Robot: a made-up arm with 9 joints. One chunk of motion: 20 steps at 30 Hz.
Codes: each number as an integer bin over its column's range. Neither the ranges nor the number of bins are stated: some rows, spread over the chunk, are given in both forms.
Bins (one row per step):
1: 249 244 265 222 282 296 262 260 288
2: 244 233 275 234 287 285 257 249 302
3: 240 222 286 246 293 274 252 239 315
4: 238 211 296 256 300 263 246 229 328
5: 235 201 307 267 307 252 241 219 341
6: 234 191 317 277 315 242 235 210 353
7: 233 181 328 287 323 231 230 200 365
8: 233 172 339 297 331 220 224 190 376
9: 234 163 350 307 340 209 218 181 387
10: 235 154 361 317 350 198 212 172 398
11: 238 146 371 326 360 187 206 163 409
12: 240 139 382 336 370 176 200 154 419
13: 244 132 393 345 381 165 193 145 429
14: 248 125 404 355 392 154 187 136 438
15: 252 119 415 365 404 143 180 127 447
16: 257 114 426 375 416 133 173 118 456
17: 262 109 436 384 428 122 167 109 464
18: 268 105 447 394 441 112 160 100 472
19: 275 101 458 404 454 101 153 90 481
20: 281 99 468 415 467 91 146 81 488
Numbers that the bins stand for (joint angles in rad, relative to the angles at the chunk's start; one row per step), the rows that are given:
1: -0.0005 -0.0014 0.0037 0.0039 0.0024 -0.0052 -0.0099 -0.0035 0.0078
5: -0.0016 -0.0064 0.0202 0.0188 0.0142 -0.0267 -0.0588 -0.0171 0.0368
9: -0.0017 -0.0109 0.0370 0.0321 0.0297 -0.0477 -0.1123 -0.0298 0.0621
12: -0.0012 -0.0137 0.0495 0.0418 0.0438 -0.0639 -0.1542 -0.0388 0.0796
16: 0.0001 -0.0166 0.0667 0.0548 0.0654 -0.0849 -0.2171 -0.0507 0.0999
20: 0.0020 -0.0184 0.0832 0.0681 0.0893 -0.1055 -0.2800 -0.0631 0.1174
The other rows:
2: -0.0009 -0.0026 0.0076 0.0078 0.0048 -0.0106 -0.0215 -0.0072 0.0155
3: -0.0012 -0.0039 0.0119 0.0118 0.0076 -0.0159 -0.0332 -0.0105 0.0226
4: -0.0014 -0.0052 0.0159 0.0152 0.0109 -0.0213 -0.0471 -0.0138 0.0297
6: -0.0017 -0.0076 0.0241 0.0222 0.0179 -0.0316 -0.0727 -0.0201 0.0434
7: -0.0018 -0.0087 0.0284 0.0255 0.0217 -0.0370 -0.0844 -0.0235 0.0500
8: -0.0018 -0.0098 0.0327 0.0288 0.0255 -0.0424 -0.0984 -0.0268 0.0560
10: -0.0016 -0.0119 0.0413 0.0355 0.0344 -0.0531 -0.1263 -0.0328 0.0681
11: -0.0014 -0.0129 0.0452 0.0385 0.0391 -0.0585 -0.1403 -0.0358 0.0741
13: -0.0009 -0.0145 0.0538 0.0448 0.0489 -0.0693 -0.1705 -0.0418 0.0851
14: -0.0006 -0.0153 0.0581 0.0481 0.0541 -0.0747 -0.1845 -0.0448 0.0900
15: -0.0003 -0.0160 0.0624 0.0514 0.0597 -0.0800 -0.2008 -0.0477 0.0949
17: 0.0005 -0.0172 0.0706 0.0577 0.0710 -0.0903 -0.2311 -0.0537 0.1042
18: 0.0010 -0.0177 0.0750 0.0611 0.0771 -0.0952 -0.2474 -0.0567 0.1086
19: 0.0015 -0.0181 0.0793 0.0644 0.0832 -0.1006 -0.2637 -0.0601 0.1136

